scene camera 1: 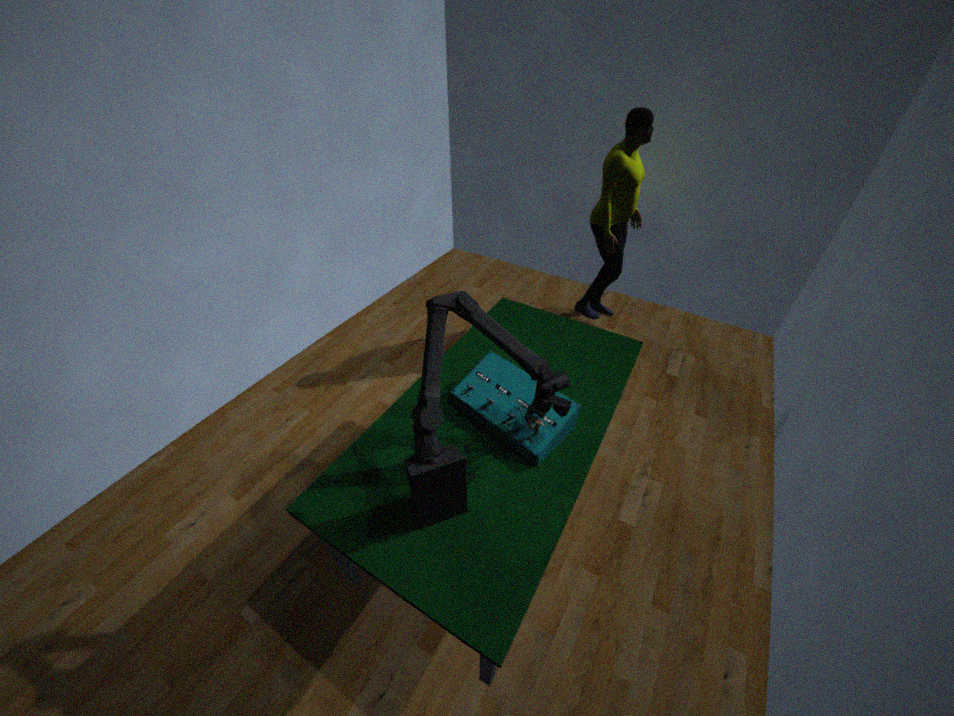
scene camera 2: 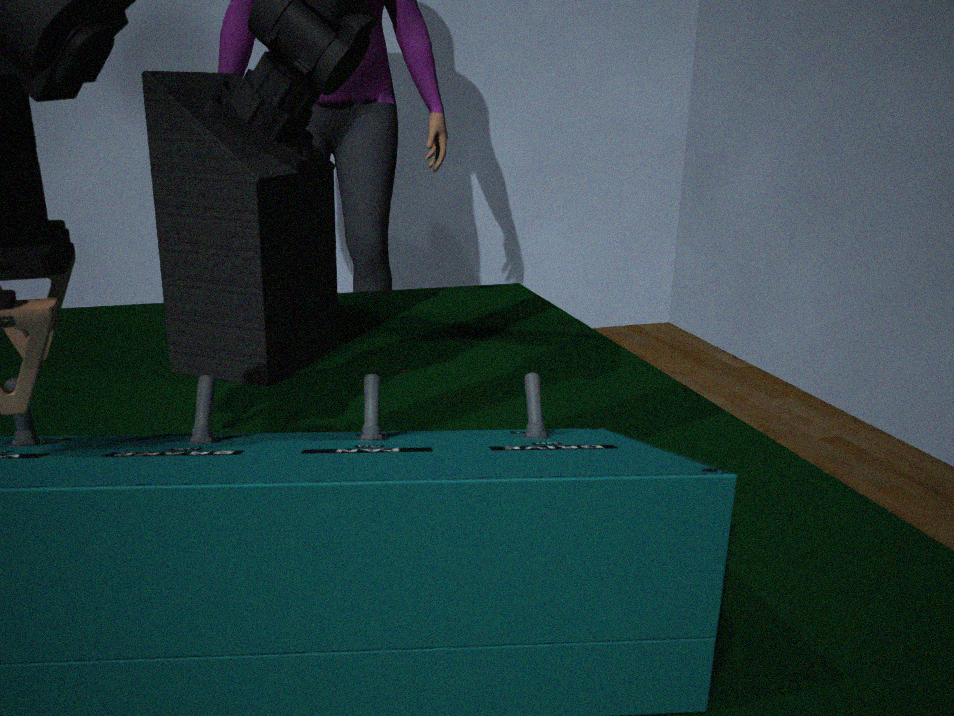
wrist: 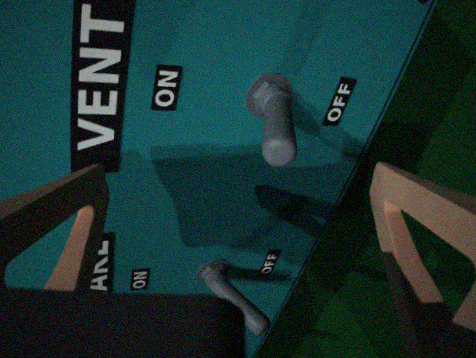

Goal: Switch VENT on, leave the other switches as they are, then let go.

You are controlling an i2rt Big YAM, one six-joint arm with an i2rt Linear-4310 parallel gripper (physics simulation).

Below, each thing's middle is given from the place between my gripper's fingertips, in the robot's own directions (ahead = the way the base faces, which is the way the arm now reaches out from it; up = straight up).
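Labels:
From my hand: teal switch box [scene camera 2: 535,564], 50 mm ahead, 170 mm to the left, 60 mm below; brake lever [scene camera 2: 206,384], 30 mm behind, 110 mm to the left, 30 mm below; vent lever [wrist: 279,148], 10 mm behind, 10 mm to the right, 20 mm below.

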